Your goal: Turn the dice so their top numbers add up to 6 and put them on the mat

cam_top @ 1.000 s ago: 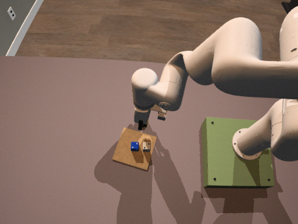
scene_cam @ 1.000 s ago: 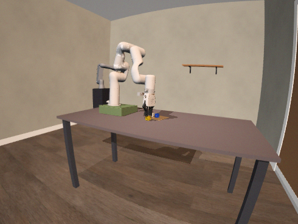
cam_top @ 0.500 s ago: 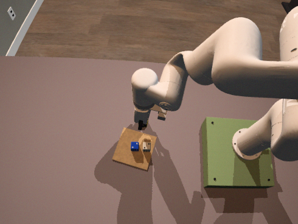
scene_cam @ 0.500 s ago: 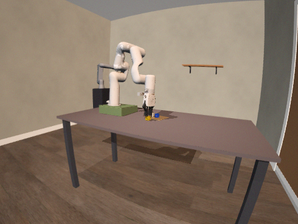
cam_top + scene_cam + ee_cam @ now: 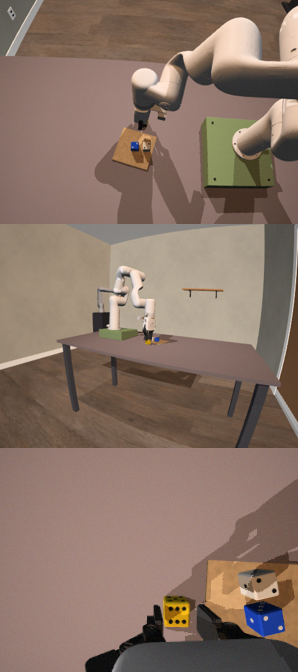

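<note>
The yellow die is 40 mm below my hand. The rest, counted from my hand: blue die 30 mm ahead, 110 mm to the left, 40 mm below; tan mat 30 mm ahead, 110 mm to the left, 50 mm below; white die 10 mm behind, 110 mm to the left, 40 mm below.
</note>
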